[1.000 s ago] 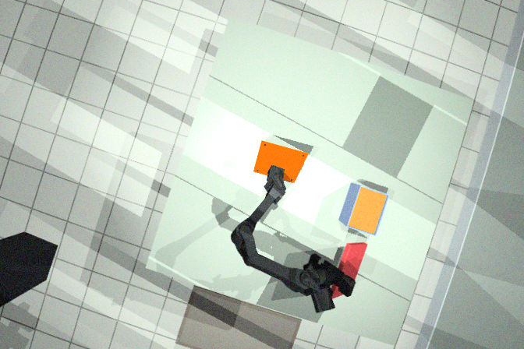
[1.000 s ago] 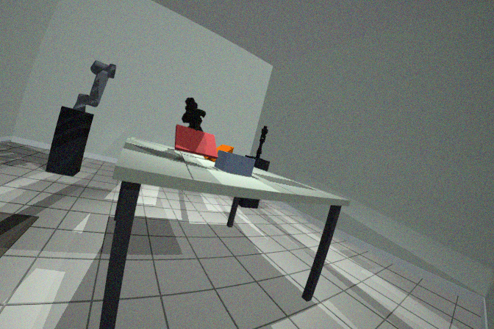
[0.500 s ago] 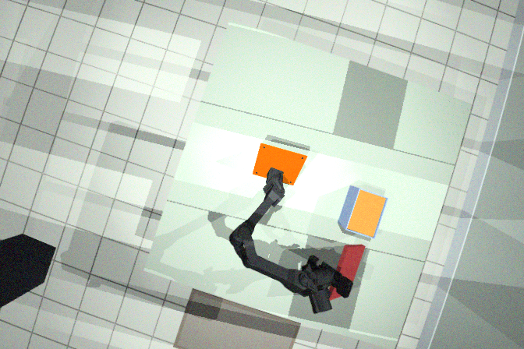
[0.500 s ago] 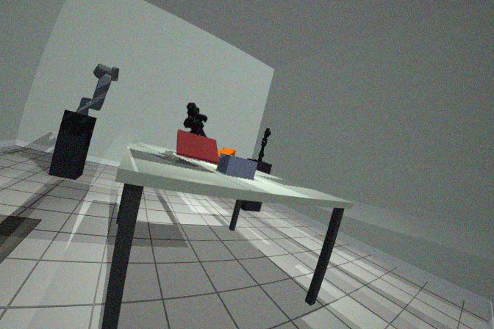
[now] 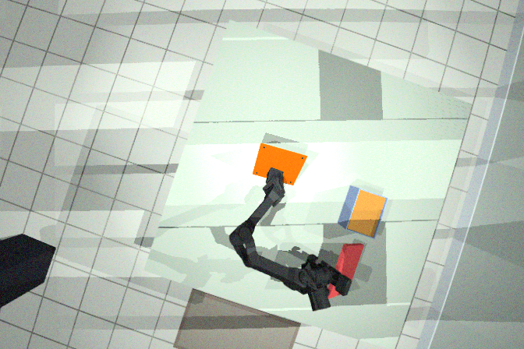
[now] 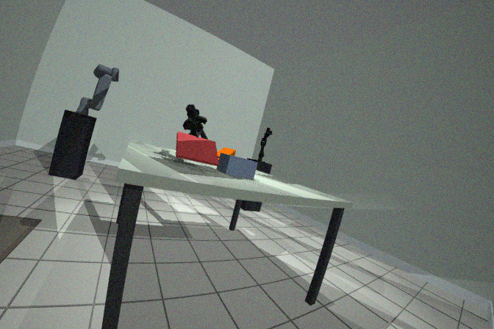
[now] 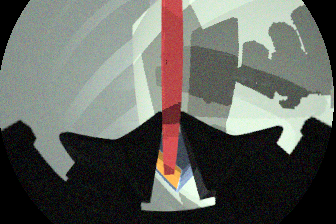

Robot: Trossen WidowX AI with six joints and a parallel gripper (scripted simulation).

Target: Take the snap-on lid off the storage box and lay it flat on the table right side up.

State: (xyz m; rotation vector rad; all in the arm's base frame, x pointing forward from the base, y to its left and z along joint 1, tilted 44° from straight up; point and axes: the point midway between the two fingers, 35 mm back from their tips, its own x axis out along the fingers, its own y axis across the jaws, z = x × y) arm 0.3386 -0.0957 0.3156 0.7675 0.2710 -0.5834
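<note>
My gripper tip is 6 cm short of the red lid and 5 cm above it. From my gripper tip the other things lie so: grey-blue storage box: 27 cm to the left, 10 cm below, 6 cm ahead.
</note>
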